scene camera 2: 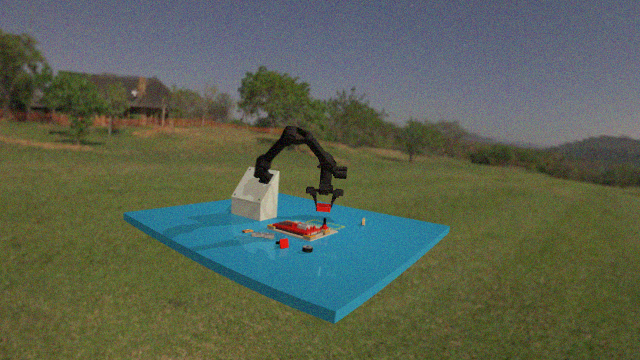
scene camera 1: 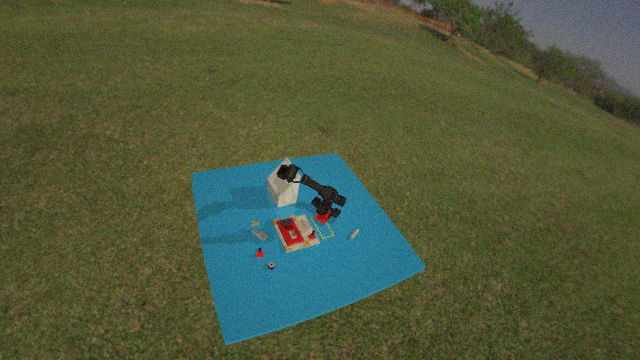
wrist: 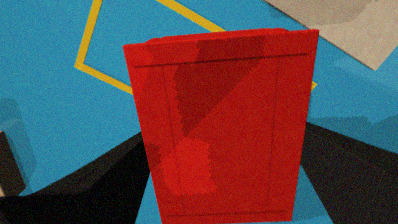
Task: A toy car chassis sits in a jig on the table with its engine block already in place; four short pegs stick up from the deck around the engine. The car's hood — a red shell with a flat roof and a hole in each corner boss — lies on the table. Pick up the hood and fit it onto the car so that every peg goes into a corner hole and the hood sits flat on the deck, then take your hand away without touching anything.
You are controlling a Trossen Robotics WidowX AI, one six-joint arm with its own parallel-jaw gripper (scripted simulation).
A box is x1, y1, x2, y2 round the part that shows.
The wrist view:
gripper: [0, 122, 397, 223]
red hood: [122, 27, 318, 223], held by the gripper
